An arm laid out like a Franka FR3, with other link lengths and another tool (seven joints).
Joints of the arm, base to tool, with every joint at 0 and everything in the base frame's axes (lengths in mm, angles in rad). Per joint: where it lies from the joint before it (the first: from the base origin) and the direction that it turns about. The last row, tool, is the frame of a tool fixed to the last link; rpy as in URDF.
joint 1: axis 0 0 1 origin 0 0 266.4
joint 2: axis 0 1 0 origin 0 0 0
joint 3: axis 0 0 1 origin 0 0 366.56
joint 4: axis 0 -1 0 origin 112.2 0 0
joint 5: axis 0 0 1 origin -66.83 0 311.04
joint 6: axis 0 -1 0 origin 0 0 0
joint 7: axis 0 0 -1 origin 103.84 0 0
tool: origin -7 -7 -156.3 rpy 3.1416 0.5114 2.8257
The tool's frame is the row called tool.
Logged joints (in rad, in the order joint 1, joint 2, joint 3, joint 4, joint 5, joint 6, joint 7), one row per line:
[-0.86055, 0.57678, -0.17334, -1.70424, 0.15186, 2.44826, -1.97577]
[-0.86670, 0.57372, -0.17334, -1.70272, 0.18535, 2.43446, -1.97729]
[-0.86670, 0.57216, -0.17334, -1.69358, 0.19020, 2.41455, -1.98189]
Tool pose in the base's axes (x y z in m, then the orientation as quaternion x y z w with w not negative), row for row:
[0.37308, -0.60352, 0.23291, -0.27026, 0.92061, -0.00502, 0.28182]
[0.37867, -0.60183, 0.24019, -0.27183, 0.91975, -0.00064, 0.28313]
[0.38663, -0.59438, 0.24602, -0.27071, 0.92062, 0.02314, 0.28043]
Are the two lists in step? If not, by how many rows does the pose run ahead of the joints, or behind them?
The pose runs 2 rows ahead of the joints: the pose in row i belongs to the joints in row i + 2.
